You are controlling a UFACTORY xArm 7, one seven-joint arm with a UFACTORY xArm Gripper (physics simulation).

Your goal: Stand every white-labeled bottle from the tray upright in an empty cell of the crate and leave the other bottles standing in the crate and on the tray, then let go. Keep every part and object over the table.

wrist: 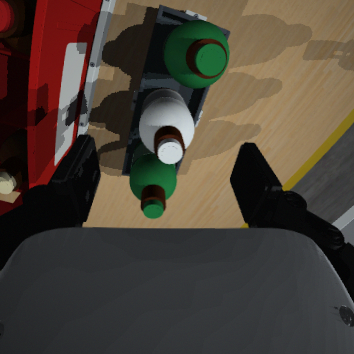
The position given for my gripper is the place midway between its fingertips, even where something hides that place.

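Observation:
What I can see here is my gripper [167,157], plus a green bottle [196,52]. There's a white-labeled bottle [166,127] as well, and another green bottle [152,181].

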